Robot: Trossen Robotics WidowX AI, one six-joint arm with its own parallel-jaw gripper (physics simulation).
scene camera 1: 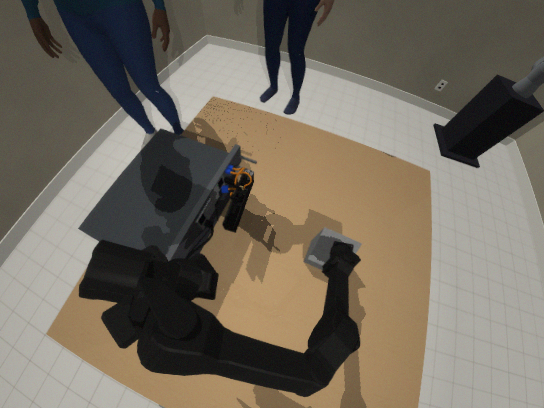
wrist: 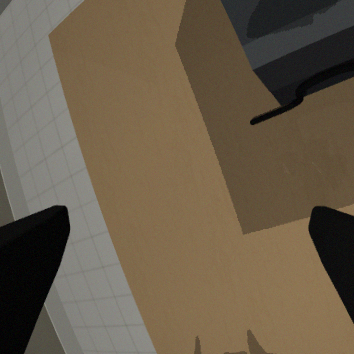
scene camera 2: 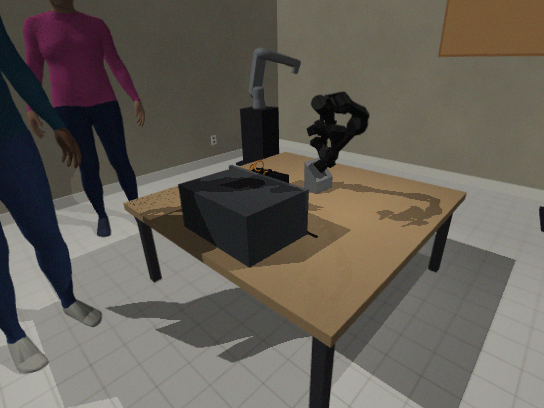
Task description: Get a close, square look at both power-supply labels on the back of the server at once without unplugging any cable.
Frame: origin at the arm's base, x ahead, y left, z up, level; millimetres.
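Where they show: gripper, fingertip midpoint: (wrist: 192,219) (scene camera 2: 327,158); arm's base at its link origin: (scene camera 1: 341,251) (scene camera 2: 320,166).
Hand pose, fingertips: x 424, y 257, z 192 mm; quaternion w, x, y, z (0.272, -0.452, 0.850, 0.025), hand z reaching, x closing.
Things, the pixels of their top centre, and the offset from my fingertips. "spot": a spot on its surface instead. Level surfaces: height alone.
- black cable at a spot on its surface: (wrist: 300,95) spot: dx +59, dy -64, dz -240 mm
- wooden table at its surface level: dz -314 mm
- long black part at a spot on its surface: (scene camera 1: 237,212) spot: dx -57, dy -295, dz -181 mm
The dark grey server (scene camera 1: 117,200) (scene camera 2: 220,212) (wrist: 295,52) stands on the table. In scene camera 1 its back faces right and shows steeply, partly behind the arm. Orange cables (scene camera 1: 243,177) (scene camera 2: 258,165) and blue plugs (scene camera 1: 225,189) are at this back. A black cable (scene camera 2: 312,234) (wrist: 300,95) runs out from the server's near end and lies loose on the table in the wrist view. I cannot make out either power-supply label in any view. My gripper (wrist: 192,219) is open and empty, above the table; the wrist view looks down past the server's corner.
The arm rises from a grey block (scene camera 1: 315,257) (scene camera 2: 319,185) on the wooden table (scene camera 1: 390,210) (scene camera 2: 360,250). A long black part (scene camera 1: 237,212) stands behind the server's back. Two people stand beyond the table. A grey robot arm (scene camera 2: 257,75) on a black pedestal (scene camera 1: 485,120) (scene camera 2: 260,132) stands farther off.
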